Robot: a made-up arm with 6 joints. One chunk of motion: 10 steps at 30 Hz.
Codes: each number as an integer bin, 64 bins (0 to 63) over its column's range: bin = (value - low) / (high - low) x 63, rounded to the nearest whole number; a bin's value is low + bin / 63 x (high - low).
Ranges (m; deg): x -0.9..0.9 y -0.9..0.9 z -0.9..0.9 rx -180..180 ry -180..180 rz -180..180
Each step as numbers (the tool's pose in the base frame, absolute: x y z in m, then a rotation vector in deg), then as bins.
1 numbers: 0.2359 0.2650 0.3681 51.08 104.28 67.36
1 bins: 40 41 44 40 50 43
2 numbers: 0.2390 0.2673 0.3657 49.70 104.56 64.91
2 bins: 40 41 44 40 50 43
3 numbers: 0.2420 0.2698 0.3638 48.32 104.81 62.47
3 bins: 40 41 44 40 50 42
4 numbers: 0.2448 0.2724 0.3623 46.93 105.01 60.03
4 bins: 40 41 44 40 50 42
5 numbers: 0.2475 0.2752 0.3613 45.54 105.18 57.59
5 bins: 40 41 44 39 50 42
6 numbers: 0.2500 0.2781 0.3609 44.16 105.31 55.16
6 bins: 40 41 44 39 50 41
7 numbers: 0.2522 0.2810 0.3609 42.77 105.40 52.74
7 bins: 40 41 44 39 50 41
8 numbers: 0.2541 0.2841 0.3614 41.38 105.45 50.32
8 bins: 40 41 44 39 50 40
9 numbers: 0.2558 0.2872 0.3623 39.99 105.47 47.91
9 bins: 40 42 44 38 50 40
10 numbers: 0.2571 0.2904 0.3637 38.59 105.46 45.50
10 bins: 40 42 44 38 50 39
